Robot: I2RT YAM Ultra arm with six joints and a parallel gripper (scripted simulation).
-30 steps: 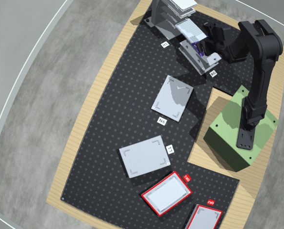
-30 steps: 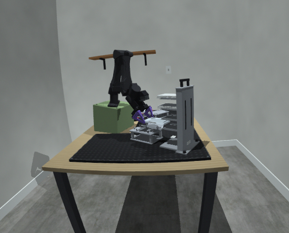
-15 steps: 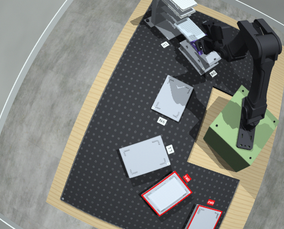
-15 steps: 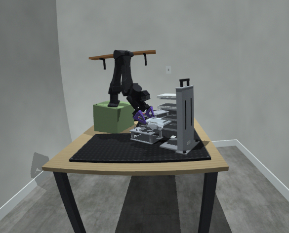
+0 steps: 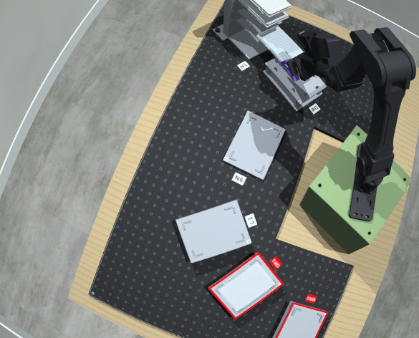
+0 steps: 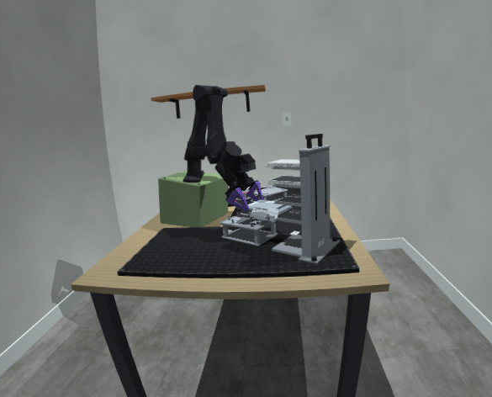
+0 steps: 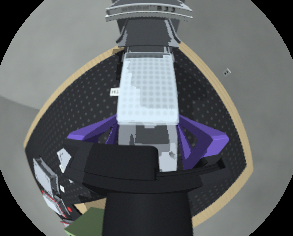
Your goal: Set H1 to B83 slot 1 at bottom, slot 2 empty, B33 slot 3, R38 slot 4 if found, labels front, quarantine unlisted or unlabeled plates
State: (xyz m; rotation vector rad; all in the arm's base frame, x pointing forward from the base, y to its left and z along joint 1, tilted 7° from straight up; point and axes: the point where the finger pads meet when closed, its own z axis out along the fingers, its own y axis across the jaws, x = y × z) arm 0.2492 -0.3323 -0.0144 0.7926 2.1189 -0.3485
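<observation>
My gripper is now 60 mm above the regrip nest RG, 20 mm to the right of it and 20 mm past it. From my hand the other things lie so: plate hotel H1 (180 mm ahead, 150 mm to the right, 40 mm above); landing nest L1 (520 mm to the left, 110 mm ahead, 70 mm below); recovery nest N6 (250 mm to the left, 110 mm below, 60 mm ahead).
</observation>
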